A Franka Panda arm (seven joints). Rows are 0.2 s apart.
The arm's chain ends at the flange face. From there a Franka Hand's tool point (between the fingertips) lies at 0.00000 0.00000 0.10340 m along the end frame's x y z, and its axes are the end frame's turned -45 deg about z.
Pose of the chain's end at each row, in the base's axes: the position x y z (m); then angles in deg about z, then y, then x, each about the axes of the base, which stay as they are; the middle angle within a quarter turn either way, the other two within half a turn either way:
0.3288 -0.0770 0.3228 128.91 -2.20 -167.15
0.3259 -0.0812 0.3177 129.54 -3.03 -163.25
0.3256 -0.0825 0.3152 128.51 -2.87 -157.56
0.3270 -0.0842 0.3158 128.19 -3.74 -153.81
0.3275 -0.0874 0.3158 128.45 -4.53 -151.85
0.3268 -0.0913 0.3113 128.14 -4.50 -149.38
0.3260 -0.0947 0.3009 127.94 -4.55 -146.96
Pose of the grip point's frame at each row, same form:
0.3248 -0.0540 0.2221 83.91 -2.20 -167.15
0.3204 -0.0514 0.2188 84.54 -3.03 -163.25
0.3204 -0.0431 0.2197 83.51 -2.87 -157.56
0.3203 -0.0387 0.2232 83.19 -3.74 -153.81
0.3193 -0.0388 0.2249 83.45 -4.53 -151.85
0.3187 -0.0388 0.2226 83.14 -4.50 -149.38
0.3178 -0.0385 0.2145 82.94 -4.55 -146.96

